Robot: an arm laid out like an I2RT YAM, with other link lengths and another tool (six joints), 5 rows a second.
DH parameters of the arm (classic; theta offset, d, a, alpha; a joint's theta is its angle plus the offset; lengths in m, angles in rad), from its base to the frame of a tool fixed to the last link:
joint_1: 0 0.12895 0.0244 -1.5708
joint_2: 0 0 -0.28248 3.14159
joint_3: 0.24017 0 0.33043 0
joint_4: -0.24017 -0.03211 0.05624 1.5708
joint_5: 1.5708 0.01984 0 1.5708
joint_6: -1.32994 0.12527 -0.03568 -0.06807
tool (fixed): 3.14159 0.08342 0 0
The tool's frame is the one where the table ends.
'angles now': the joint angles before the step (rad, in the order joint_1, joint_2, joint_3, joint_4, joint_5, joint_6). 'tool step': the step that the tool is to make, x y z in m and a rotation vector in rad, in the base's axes. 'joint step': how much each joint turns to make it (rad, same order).
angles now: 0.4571 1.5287 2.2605 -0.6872 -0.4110 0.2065
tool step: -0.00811 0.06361 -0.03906 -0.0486 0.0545 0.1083
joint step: 0.1414 0.0595 -0.0412 0.0230 0.0329 -0.0159
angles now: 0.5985 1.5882 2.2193 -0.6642 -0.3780 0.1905
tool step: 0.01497 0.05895 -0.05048 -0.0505 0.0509 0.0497
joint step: 0.0897 0.0993 -0.0333 0.0589 0.0405 -0.0075
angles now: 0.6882 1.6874 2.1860 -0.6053 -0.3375 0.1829
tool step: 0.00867 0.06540 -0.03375 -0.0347 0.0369 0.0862
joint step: 0.0706 0.2008 0.1636 -0.0148 -0.0152 -0.0039
